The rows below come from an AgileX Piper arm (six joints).
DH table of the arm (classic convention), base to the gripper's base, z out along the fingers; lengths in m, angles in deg. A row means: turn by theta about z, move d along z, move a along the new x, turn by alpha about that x. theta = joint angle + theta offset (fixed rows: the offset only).
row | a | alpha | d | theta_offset
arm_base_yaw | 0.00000 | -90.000 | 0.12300 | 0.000
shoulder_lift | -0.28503 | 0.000 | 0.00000 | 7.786
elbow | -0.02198 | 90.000 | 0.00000 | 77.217
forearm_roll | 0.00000 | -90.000 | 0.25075 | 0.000
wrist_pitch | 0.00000 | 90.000 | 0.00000 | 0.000
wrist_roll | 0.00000 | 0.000 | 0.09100 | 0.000
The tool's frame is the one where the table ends.
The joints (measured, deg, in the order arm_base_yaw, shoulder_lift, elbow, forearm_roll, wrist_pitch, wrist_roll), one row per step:
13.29 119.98 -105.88 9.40 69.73 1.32
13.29 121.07 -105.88 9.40 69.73 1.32
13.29 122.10 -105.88 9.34 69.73 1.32
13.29 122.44 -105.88 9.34 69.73 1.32
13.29 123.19 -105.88 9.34 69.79 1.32
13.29 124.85 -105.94 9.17 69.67 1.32
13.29 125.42 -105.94 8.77 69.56 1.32
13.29 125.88 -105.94 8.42 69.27 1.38
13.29 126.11 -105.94 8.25 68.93 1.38
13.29 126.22 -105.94 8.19 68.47 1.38
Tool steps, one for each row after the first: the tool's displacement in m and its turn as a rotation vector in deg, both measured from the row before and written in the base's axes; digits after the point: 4 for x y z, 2 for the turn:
0.0021 0.0005 -0.0085 -0.25 1.06 0.00
0.0019 0.0004 -0.0080 -0.29 0.99 0.01
0.0006 0.0001 -0.0027 -0.08 0.33 0.00
0.0011 0.0003 -0.0059 -0.18 0.79 0.01
0.0028 0.0004 -0.0128 -0.51 1.40 0.02
0.0010 -0.0004 -0.0046 -0.49 0.36 0.08
0.0011 -0.0003 -0.0037 -0.38 0.10 -0.01
0.0009 -0.0001 -0.0018 -0.15 -0.14 0.00
0.0009 0.0001 -0.0008 0.01 -0.35 -0.05

